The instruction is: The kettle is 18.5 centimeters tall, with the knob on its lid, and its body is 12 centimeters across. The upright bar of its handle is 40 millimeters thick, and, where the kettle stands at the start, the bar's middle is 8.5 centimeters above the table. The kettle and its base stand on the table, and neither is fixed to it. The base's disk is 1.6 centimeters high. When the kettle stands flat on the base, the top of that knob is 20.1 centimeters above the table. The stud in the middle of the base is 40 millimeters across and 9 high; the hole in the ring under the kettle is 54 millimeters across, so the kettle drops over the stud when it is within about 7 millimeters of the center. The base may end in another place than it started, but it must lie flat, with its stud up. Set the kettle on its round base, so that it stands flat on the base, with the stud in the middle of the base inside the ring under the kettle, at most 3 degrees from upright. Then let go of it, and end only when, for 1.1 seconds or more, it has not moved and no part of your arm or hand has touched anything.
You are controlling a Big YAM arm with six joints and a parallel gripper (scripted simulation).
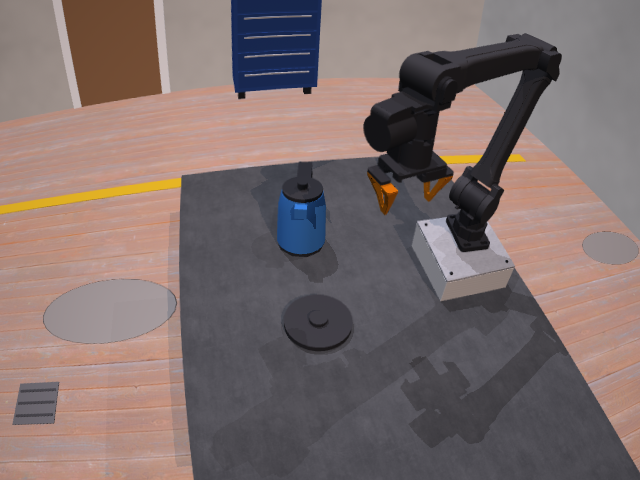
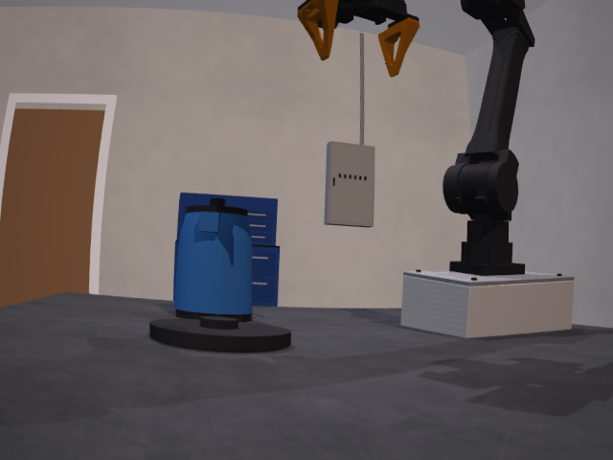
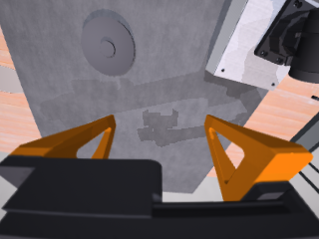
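The blue kettle is 14 cm ahead of my hand, 31 cm to the right of it and 23 cm below it. Also, from my hand: black round base: 14 cm ahead, 31 cm below.
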